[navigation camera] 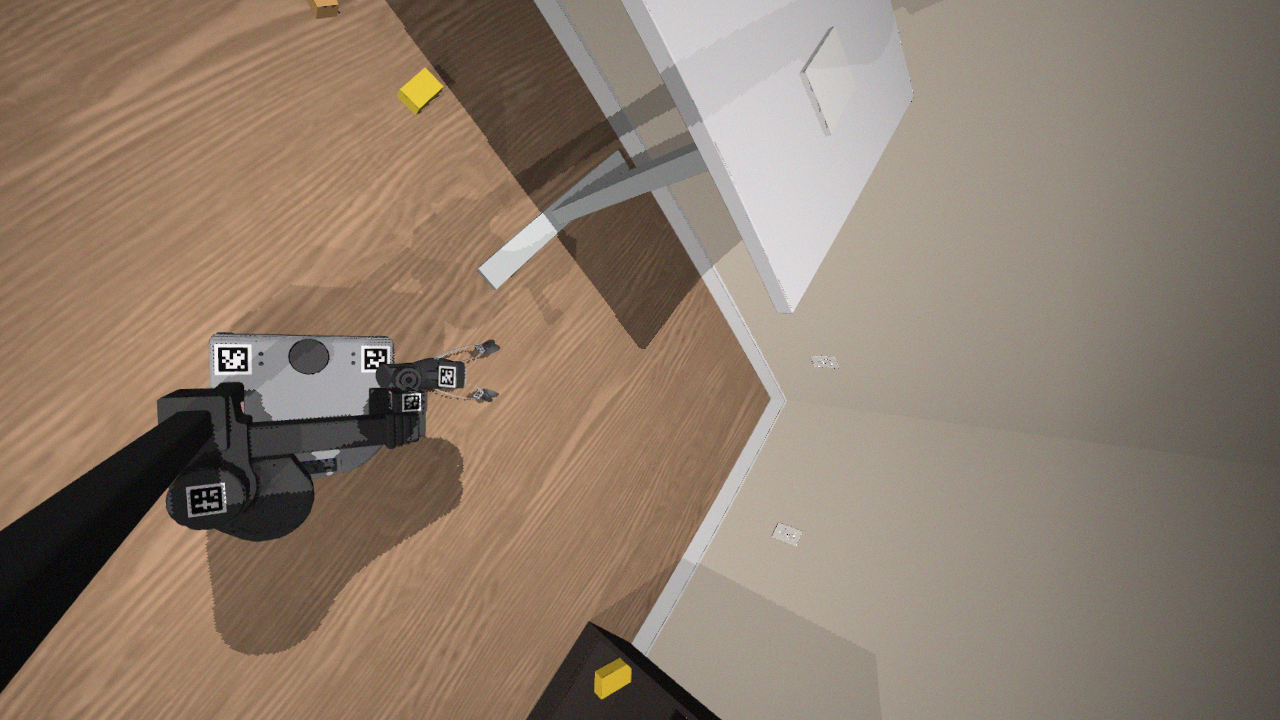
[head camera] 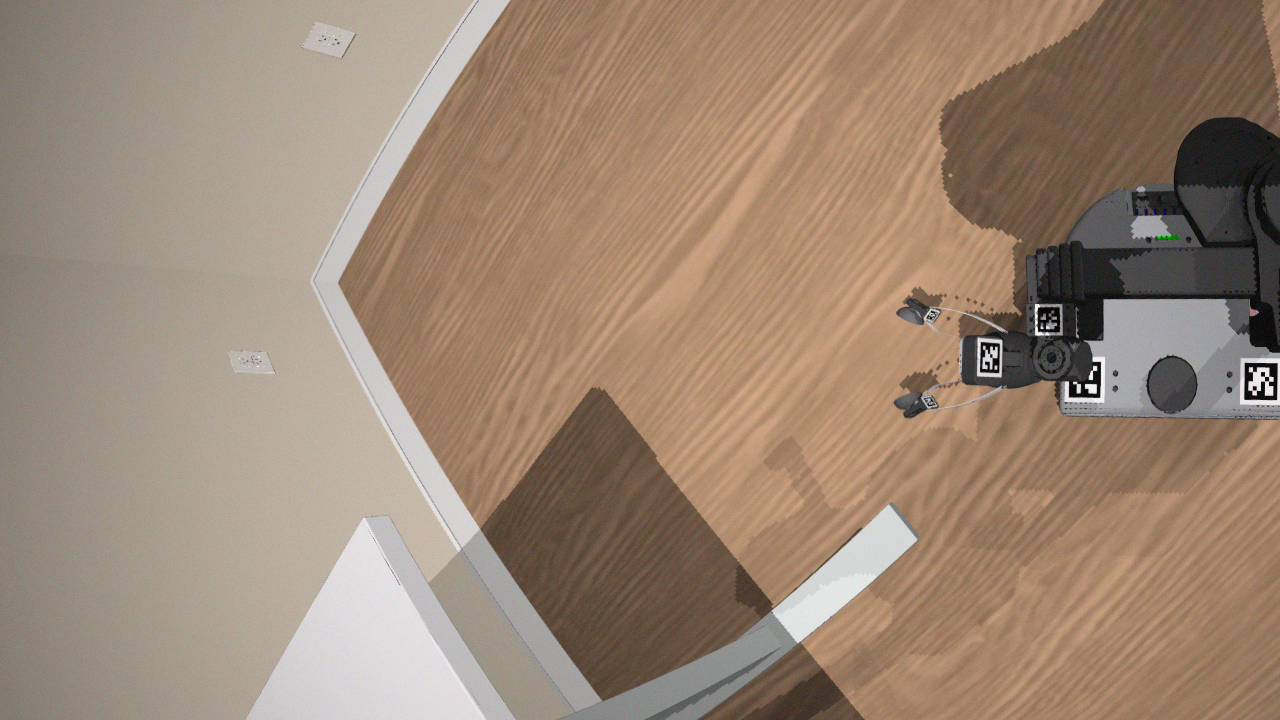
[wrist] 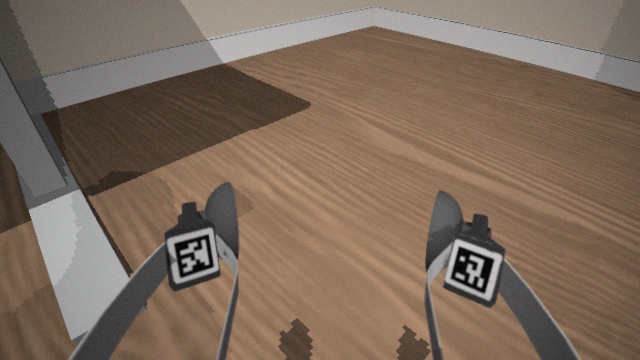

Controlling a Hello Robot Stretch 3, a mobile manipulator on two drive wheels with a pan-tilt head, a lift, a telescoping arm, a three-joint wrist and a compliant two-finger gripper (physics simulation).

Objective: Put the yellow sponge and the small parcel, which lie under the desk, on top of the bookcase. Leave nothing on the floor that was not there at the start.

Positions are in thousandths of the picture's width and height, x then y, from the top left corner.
In view: my gripper (head camera: 703, 498), a yellow sponge (navigation camera: 332, 122) and a white desk (navigation camera: 574, 110).
My gripper is seen too in the navigation camera view (navigation camera: 388, 515) and in the wrist view (wrist: 520, 596). The white desk is seen too in the head camera view (head camera: 294, 881) and in the wrist view (wrist: 134, 757). The head camera view misses the yellow sponge: it is out of frame. The wrist view does not show the yellow sponge: it is out of frame.
